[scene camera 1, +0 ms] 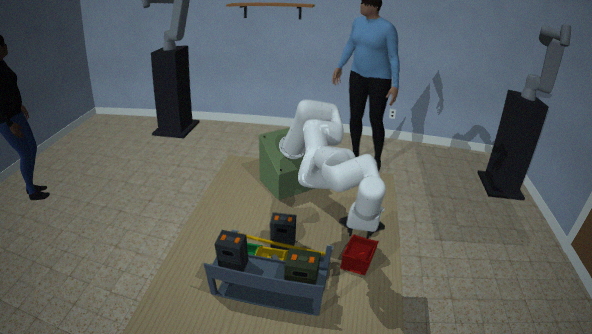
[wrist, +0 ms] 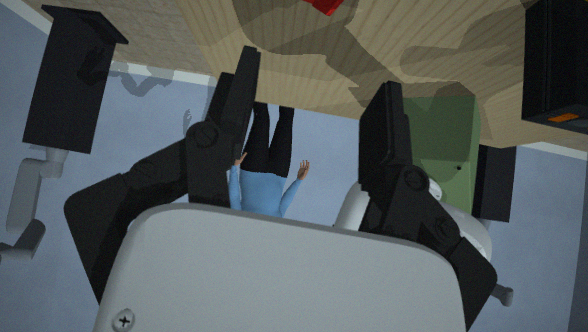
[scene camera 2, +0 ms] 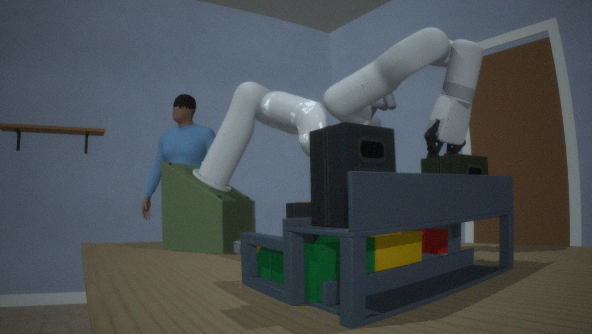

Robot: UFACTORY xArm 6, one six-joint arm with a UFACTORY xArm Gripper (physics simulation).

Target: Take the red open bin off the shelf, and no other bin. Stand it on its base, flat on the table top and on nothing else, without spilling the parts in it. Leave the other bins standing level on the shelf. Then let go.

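Places are measured from the arm's base along level axes (x right, y up, z back), in metres.
Pixels of known places: gripper, between the fingertips: [scene camera 1: 359, 233] [wrist: 316, 85]; arm's base, origin of its link: [scene camera 1: 292, 147] [scene camera 2: 211, 181].
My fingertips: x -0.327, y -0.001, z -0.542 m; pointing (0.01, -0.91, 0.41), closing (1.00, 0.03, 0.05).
Ahead of a thing's pixels: the offset from my fingertips to its top centre. "spot": to the spot under its first point. Level surfaces: height alone.
The red open bin {dx -0.026, dy -0.116, dz +0.077 m} [scene camera 1: 359, 255] [scene camera 2: 435, 241] [wrist: 328, 6] appears to stand upright on the table top {dy -0.191 m} [scene camera 1: 175, 285] [scene camera 2: 190, 280], to the right of the shelf {spot: dx +0.316, dy -0.059, dz -0.226 m} [scene camera 1: 250, 280] [scene camera 2: 430, 200] in the first scene view and apart from it. Any parts inside it cannot be made out. My gripper [scene camera 1: 361, 232] [scene camera 2: 444, 151] [wrist: 316, 85] is open, with nothing between its fingers. It is above and behind the bin's far rim in the first scene view. A yellow bin {dx +0.297, dy -0.110, dz -0.054 m} [scene camera 1: 270, 253] [scene camera 2: 400, 250] and green bins {dx +0.397, dy -0.110, dz -0.048 m} [scene camera 1: 254, 248] [scene camera 2: 320, 265] are in the shelf, partly hidden.
A dark case {dx +0.397, dy +0.031, dz -0.145 m} [scene camera 1: 231, 250] [scene camera 2: 350, 170] and an olive case {dx +0.166, dy +0.006, dz -0.155 m} [scene camera 1: 301, 267] [scene camera 2: 462, 162] stand on the shelf's top. Another dark case {dx +0.278, dy -0.059, dz +0.104 m} [scene camera 1: 283, 229] [wrist: 555, 65] stands behind the shelf. A yellow bar [scene camera 1: 262, 239] runs along the bins. The green pedestal [scene camera 1: 280, 175] [scene camera 2: 200, 215] carries the arm.
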